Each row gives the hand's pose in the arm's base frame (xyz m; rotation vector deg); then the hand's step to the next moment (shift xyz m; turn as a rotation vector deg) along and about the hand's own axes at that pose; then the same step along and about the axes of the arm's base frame.
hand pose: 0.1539 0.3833 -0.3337 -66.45 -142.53 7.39
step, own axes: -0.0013 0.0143 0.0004 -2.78 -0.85 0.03
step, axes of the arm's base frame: 0.0109 0.0084 -0.0043 0.99 -2.65 -0.68
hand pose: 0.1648 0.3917 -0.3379 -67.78 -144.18 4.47
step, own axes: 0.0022 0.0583 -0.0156 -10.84 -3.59 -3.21
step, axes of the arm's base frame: 0.0469 0.0379 0.0036 4.81 -10.83 0.51
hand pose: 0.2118 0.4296 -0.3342 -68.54 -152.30 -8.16
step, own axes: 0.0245 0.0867 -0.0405 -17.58 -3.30 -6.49
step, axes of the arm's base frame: 0.0557 0.0681 0.0450 9.89 -16.12 2.07
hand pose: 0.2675 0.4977 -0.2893 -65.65 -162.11 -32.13
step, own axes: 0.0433 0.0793 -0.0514 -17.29 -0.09 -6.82
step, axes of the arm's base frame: 0.0174 0.0637 0.0803 11.83 -13.92 3.44
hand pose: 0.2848 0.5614 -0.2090 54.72 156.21 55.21
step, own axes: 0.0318 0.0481 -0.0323 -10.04 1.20 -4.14
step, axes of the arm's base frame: -0.0091 0.0306 0.0579 7.48 -7.42 2.88
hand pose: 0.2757 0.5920 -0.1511 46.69 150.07 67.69
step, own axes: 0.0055 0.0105 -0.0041 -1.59 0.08 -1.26
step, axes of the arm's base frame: -0.0017 0.0060 0.0109 0.93 -1.63 0.79
